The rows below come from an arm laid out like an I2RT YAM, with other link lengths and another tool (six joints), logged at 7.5 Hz.
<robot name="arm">
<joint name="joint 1" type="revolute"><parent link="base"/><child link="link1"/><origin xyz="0.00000 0.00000 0.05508"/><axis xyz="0 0 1"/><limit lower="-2.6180" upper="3.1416"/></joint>
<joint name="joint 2" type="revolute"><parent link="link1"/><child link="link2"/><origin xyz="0.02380 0.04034 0.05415" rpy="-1.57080 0.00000 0.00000"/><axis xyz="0 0 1"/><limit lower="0.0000" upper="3.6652"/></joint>
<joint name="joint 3" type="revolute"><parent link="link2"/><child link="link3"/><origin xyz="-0.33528 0.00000 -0.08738" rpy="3.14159 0.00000 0.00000"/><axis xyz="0 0 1"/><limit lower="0.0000" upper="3.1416"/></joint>
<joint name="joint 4" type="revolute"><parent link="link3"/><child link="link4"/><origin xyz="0.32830 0.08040 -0.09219"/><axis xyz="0 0 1"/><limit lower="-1.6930" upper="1.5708"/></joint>
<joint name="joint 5" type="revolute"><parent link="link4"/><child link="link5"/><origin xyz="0.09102 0.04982 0.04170" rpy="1.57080 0.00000 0.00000"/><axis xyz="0 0 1"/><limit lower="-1.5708" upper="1.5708"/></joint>
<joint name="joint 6" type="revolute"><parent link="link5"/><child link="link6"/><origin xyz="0.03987 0.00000 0.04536" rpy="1.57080 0.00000 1.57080"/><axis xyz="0 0 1"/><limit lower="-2.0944" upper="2.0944"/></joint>
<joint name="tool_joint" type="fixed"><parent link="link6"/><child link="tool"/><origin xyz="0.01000 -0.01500 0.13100" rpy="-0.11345 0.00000 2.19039"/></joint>
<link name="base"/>
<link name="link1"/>
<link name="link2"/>
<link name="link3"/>
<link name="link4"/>
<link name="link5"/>
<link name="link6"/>
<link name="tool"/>
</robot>
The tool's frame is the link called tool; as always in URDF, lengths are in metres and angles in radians.
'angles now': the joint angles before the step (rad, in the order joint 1, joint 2, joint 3, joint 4, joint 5, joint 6). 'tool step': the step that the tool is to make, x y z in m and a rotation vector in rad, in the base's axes. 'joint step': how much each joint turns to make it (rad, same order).
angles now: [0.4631, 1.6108, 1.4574, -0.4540, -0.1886, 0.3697]
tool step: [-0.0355, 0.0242, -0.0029, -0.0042, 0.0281, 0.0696]
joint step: [0.0613, -0.0428, -0.0353, -0.0336, -0.0123, 0.0031]
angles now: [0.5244, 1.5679, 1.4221, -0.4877, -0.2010, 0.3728]
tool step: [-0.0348, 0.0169, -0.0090, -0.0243, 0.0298, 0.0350]
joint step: [0.0661, -0.0428, -0.0443, -0.0338, 0.0277, 0.0153]
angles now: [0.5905, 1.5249, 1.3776, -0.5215, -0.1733, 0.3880]
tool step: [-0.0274, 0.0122, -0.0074, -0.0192, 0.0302, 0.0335]
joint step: [0.0507, -0.0276, -0.0259, -0.0353, 0.0122, 0.0124]
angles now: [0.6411, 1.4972, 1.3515, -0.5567, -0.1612, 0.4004]
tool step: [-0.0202, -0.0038, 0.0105, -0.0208, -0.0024, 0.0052]
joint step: [0.0261, -0.0444, -0.0016, -0.0535, 0.0276, -0.0001]
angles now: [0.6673, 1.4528, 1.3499, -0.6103, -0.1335, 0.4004]
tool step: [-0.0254, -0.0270, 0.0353, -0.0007, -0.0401, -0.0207]
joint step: [-0.0001, -0.1057, -0.0003, -0.0751, 0.0321, -0.0062]
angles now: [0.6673, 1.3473, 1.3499, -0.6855, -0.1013, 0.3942]
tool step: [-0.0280, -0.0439, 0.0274, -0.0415, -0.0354, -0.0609]
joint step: [-0.0106, -0.1166, -0.0001, -0.1148, 0.0734, -0.0106]
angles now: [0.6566, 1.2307, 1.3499, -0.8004, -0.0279, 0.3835]
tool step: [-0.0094, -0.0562, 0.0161, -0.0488, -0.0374, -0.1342]
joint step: [-0.0536, -0.0890, -0.0060, -0.0816, 0.1013, 0.0029]
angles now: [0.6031, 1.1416, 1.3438, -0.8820, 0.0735, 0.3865]
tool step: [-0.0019, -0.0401, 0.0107, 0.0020, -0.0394, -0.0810]
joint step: [-0.0785, -0.0662, -0.0245, -0.0062, 0.0139, -0.0138]
